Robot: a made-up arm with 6 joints.
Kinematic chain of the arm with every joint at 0, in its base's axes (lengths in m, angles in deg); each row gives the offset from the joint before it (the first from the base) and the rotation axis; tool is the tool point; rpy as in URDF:
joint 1: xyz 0 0 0.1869 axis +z
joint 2: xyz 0 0 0 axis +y
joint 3: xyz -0.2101 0 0.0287 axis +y
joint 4: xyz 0.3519 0 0.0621 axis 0.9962 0 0.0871
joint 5: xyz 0 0 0 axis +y
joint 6: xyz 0.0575 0 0.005 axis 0.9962 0 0.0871
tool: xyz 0 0 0 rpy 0 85 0
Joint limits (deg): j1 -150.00..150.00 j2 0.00..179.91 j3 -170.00..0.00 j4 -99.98..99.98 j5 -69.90..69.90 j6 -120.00..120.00
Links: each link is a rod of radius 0.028 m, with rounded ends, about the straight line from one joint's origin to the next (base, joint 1, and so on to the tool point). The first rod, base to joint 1, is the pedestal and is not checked.
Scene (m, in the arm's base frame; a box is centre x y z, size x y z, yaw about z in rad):
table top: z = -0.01
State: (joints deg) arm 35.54 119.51 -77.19 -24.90 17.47 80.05
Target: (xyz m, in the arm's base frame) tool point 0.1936 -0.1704 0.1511
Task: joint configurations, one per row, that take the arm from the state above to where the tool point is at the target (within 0.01 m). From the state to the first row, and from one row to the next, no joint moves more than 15 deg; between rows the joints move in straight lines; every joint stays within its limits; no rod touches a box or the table.
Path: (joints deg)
1: 21.23 109.34 -67.07 -26.14 24.63 80.05
2: 6.91 99.16 -56.96 -27.38 31.80 80.05
3: -7.40 88.99 -46.84 -28.62 38.96 80.05
4: -21.72 78.81 -36.72 -29.86 46.12 80.05
5: -36.03 68.64 -26.60 -31.10 53.29 80.05

